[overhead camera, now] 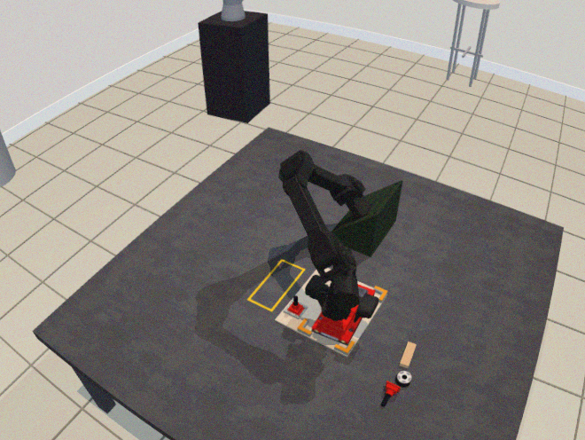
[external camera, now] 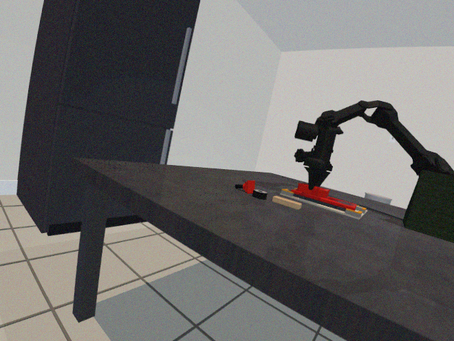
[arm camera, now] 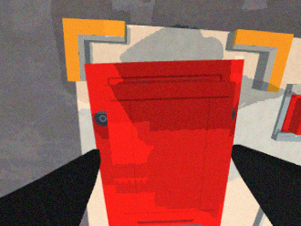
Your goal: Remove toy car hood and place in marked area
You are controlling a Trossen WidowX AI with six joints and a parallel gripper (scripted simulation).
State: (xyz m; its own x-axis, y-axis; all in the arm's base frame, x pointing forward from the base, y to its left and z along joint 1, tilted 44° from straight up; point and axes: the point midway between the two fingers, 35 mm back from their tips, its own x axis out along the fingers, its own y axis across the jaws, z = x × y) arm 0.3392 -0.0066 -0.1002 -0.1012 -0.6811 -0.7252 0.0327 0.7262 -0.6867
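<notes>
My gripper tip is now right at the hood. Also, from my gripper tip: grey wheel 100 mm ahead, 220 mm to the left, 30 mm below; then wooden block 20 mm ahead, 210 mm to the left, 30 mm below.
</notes>
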